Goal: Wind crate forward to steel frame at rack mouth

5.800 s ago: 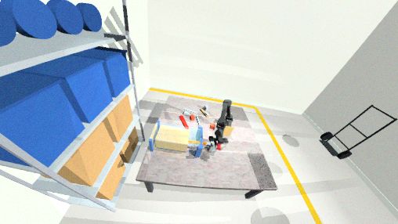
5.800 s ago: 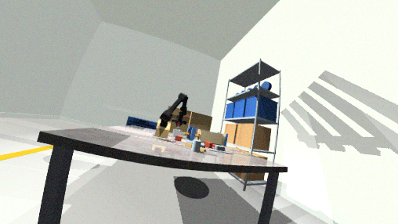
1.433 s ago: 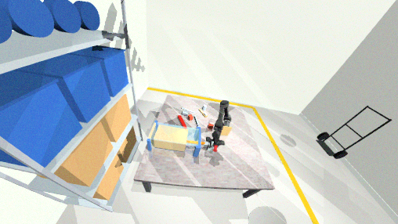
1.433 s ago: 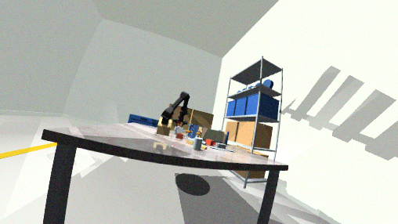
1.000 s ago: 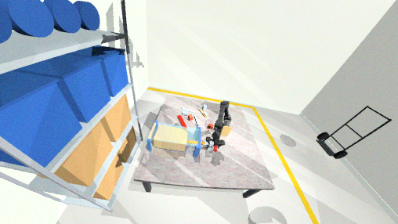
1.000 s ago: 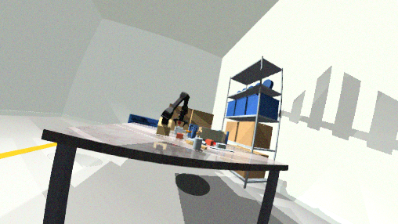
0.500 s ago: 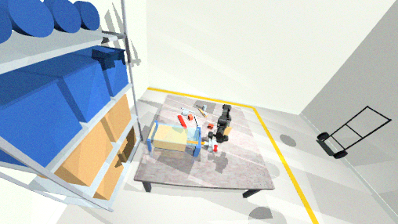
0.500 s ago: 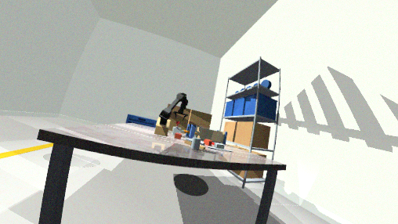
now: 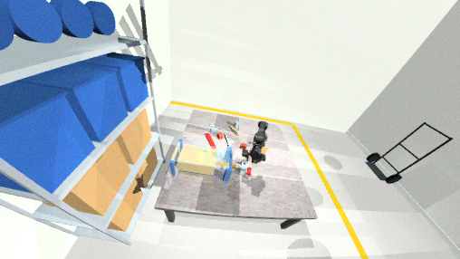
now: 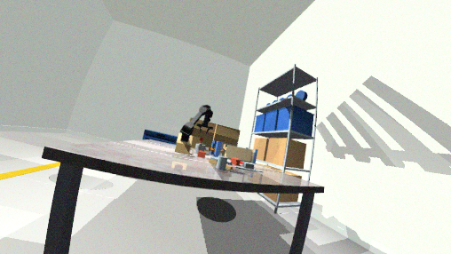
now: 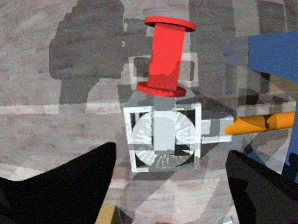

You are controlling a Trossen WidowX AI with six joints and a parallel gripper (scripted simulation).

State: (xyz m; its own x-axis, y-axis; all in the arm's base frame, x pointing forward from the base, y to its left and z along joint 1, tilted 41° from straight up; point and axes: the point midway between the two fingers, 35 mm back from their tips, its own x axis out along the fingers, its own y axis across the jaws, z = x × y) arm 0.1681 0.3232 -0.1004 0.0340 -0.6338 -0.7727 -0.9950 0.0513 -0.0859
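My gripper tip is now 2 cm past the winch, 6 cm to the left of it and 18 cm above it. The rest, counted from my gripper tip: red bar 36 cm ahead, 36 cm to the right, 21 cm below.
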